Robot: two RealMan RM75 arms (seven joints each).
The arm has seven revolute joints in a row. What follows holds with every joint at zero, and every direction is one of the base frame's. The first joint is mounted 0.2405 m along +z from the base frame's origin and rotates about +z. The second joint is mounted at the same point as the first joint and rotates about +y. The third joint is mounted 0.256 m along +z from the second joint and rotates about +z. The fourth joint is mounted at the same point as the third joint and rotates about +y. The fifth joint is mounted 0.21 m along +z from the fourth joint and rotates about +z. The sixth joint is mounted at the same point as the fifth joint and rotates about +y. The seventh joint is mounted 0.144 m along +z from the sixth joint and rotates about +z. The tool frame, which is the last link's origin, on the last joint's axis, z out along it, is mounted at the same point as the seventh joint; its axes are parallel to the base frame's.
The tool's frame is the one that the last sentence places.
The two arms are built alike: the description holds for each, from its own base.
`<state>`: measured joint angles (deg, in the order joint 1, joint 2, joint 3, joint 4, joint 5, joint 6, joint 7); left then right.
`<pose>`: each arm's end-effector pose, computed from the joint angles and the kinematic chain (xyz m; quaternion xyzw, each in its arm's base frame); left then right.
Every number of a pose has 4 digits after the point. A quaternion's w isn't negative.
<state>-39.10 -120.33 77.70 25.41 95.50 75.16 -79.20 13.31 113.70 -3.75 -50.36 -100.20 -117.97 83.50</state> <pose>-0.2030 0.3212 -0.1039 0.9719 0.1648 0.1675 0.0135 0.3284 0.2124 0.1737 -0.8129 0.1996 0.4254 0.3441</pose>
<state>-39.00 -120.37 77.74 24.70 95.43 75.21 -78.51 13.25 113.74 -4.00 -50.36 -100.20 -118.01 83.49</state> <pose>-0.2055 0.3189 -0.1052 0.9719 0.1654 0.1670 0.0152 0.3282 0.2123 0.1729 -0.8138 0.1999 0.4251 0.3420</pose>
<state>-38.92 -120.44 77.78 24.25 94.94 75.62 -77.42 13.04 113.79 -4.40 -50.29 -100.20 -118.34 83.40</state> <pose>-0.2056 0.3168 -0.1059 0.9718 0.1610 0.1715 0.0174 0.3279 0.2111 0.1713 -0.8158 0.1999 0.4250 0.3375</pose>
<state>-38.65 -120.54 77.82 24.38 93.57 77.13 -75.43 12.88 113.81 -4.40 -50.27 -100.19 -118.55 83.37</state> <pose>-0.2017 0.3142 -0.1047 0.9709 0.1466 0.1880 0.0224 0.3281 0.2098 0.1710 -0.8159 0.2001 0.4253 0.3367</pose>
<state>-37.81 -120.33 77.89 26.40 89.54 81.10 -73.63 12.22 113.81 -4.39 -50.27 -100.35 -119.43 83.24</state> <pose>-0.1885 0.3131 -0.0948 0.9637 0.1242 0.2345 0.0304 0.3292 0.2044 0.1701 -0.8175 0.2012 0.4246 0.3330</pose>
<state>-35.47 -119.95 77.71 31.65 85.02 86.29 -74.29 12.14 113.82 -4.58 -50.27 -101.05 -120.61 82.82</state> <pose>-0.1728 0.3114 -0.0753 0.9501 0.1029 0.2920 0.0379 0.3280 0.2019 0.1676 -0.8235 0.1980 0.4227 0.3224</pose>
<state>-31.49 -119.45 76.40 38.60 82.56 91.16 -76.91 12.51 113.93 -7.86 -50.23 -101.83 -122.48 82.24</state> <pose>-0.1671 0.3056 -0.0506 0.9373 0.0910 0.3342 0.0398 0.3205 0.2038 0.1575 -0.8429 0.1880 0.4184 0.2812</pose>
